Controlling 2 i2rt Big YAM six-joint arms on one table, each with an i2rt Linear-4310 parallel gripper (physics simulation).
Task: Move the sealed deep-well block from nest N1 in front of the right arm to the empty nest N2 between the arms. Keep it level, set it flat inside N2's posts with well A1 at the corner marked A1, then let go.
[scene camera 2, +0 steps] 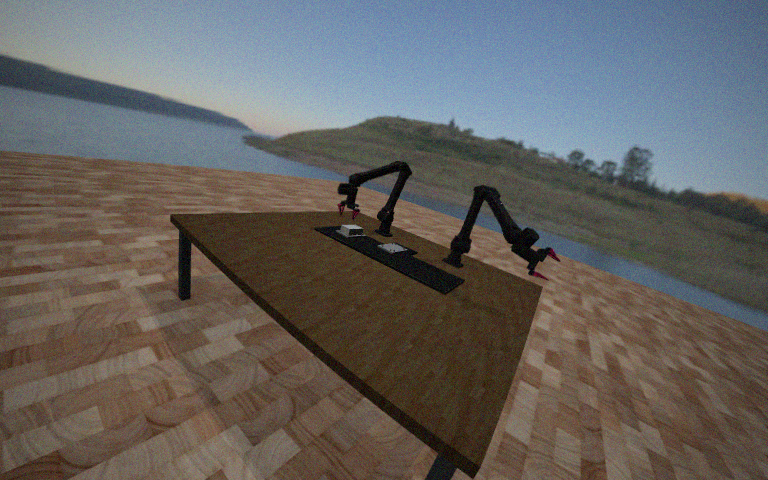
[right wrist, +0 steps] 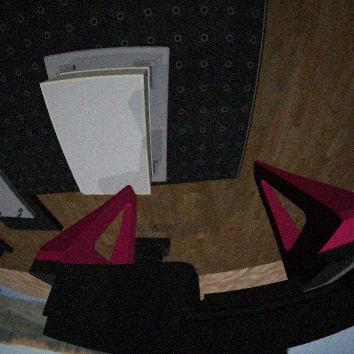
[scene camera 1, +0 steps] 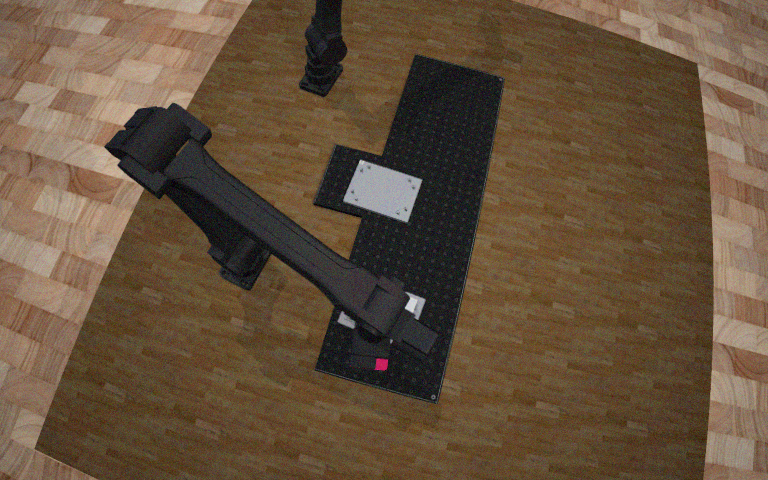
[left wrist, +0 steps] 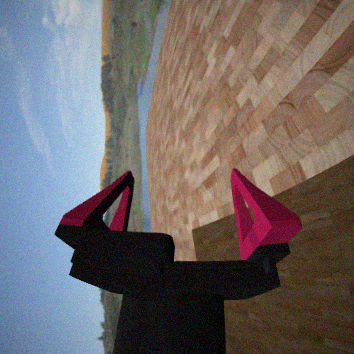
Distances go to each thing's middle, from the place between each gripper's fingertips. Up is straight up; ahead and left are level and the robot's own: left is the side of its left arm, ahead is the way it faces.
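I find the deep-well block [right wrist: 101, 116] 60 mm below my right hand, 10 mm ahead of it and 80 mm to the left of it.
Relative to that deep-well block, my left hand is 21 cm above it, 1 cm past it and 114 cm to the left of it.
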